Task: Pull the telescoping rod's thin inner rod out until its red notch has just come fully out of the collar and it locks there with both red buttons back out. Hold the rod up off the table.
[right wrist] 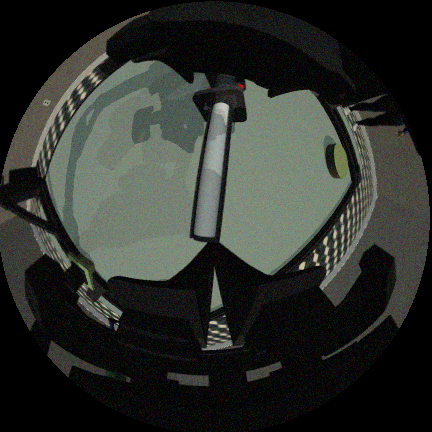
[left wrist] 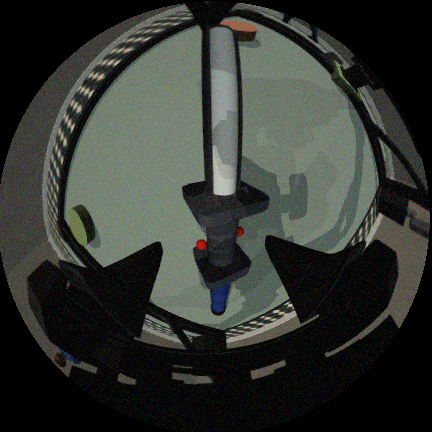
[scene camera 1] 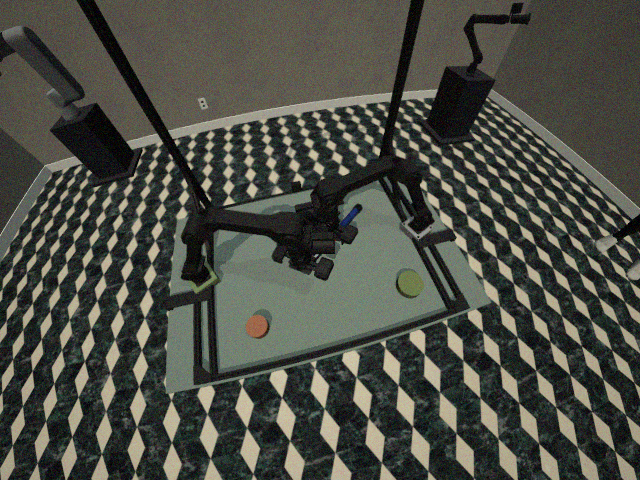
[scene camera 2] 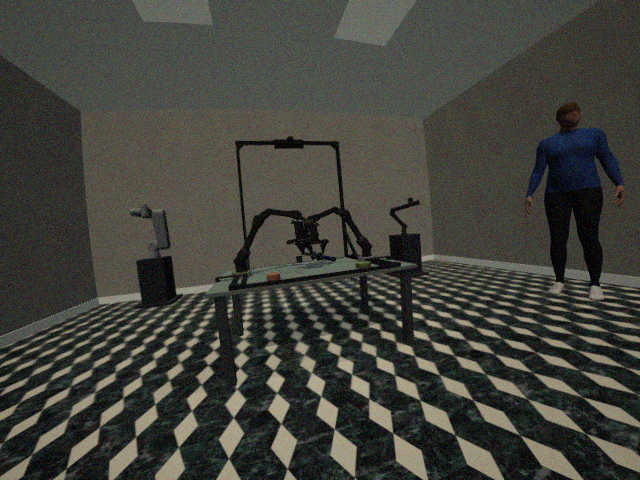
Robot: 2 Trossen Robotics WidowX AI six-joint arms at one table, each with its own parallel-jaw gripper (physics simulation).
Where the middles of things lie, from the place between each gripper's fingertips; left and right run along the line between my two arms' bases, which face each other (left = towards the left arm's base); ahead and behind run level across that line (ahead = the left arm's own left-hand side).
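Scene:
My left hand is 30 mm to the right of the telescoping rod (left wrist: 222, 261) and 40 mm past it, and 30 mm above it. As for the green disc (left wrist: 80, 222), I find it 240 mm to the left of my left hand, 230 mm ahead of it and 70 mm below it.
From my right hand, the telescoping rod is 160 mm behind and 160 mm to the left, and it is 60 mm below. The green disc is 110 mm ahead of that same right hand and 370 mm to the left of it, 110 mm below it.

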